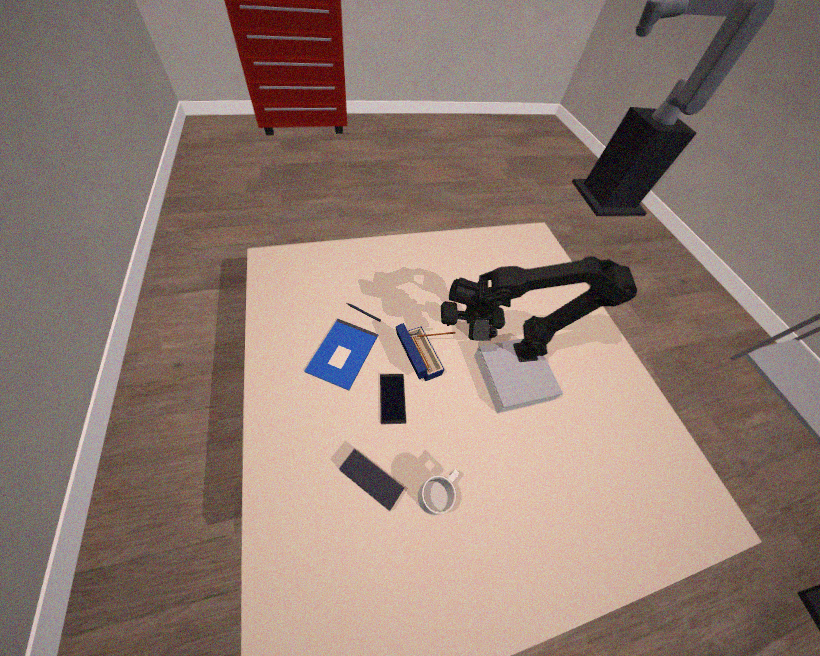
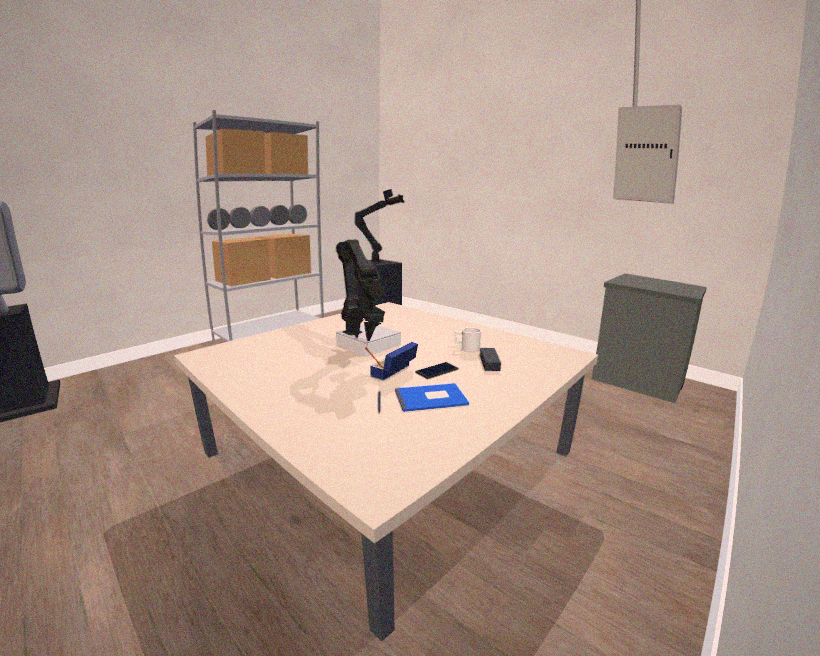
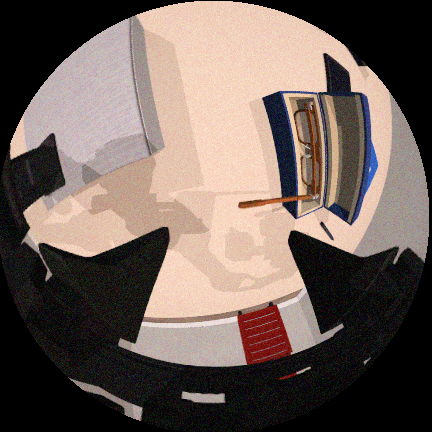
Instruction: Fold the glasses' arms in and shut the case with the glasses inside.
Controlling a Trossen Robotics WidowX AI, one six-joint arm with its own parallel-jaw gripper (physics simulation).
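Frame: origin at the arm's base, x ahead, y left, z up, level; millimetres.
Seen in the pictures: gripper, fingertip midpoint: (image 1: 461, 325) (image 2: 362, 339) (image 3: 232, 235); arm's base, link origin: (image 1: 525, 352) (image 2: 352, 332) (image 3: 47, 166).
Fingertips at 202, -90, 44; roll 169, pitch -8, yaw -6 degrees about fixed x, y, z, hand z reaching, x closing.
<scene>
Offsets run from my fingertips to a thing's top centre, as dx, dy, dz. "*": to the spot under its first point.
The glasses case (image 1: 432, 372) (image 2: 380, 371) (image 3: 283, 150) stands open, its blue lid @[+163, +53, -4] (image 1: 411, 352) (image 2: 402, 357) (image 3: 346, 155) raised on the side away from the robot's base. The brown glasses (image 3: 314, 140) lie inside along the hinge side. One arm lies folded along the frame. The other glasses arm (image 1: 439, 333) (image 2: 372, 357) (image 3: 270, 201) sticks out across the case's wall, over the table. My gripper (image 1: 465, 325) (image 3: 232, 235) is open and empty. It hangs above the table to the robot-base side of the case, beyond the outstretched arm's tip.
The robot's base stands on a grey block (image 1: 523, 383) (image 2: 352, 341) (image 3: 100, 100). A phone @[+231, +170, -95] (image 1: 392, 398) (image 2: 437, 370), a blue book @[+367, +3, -95] (image 1: 328, 369) (image 2: 417, 400) and a pen @[+293, -148, -93] (image 1: 363, 312) (image 2: 379, 402) (image 3: 326, 230) lie around the case. A mug @[* +198, +459, -18] (image 1: 425, 504) (image 2: 471, 340) and dark box @[+313, +381, -68] (image 1: 371, 478) (image 2: 490, 359) stand farther off.
</scene>
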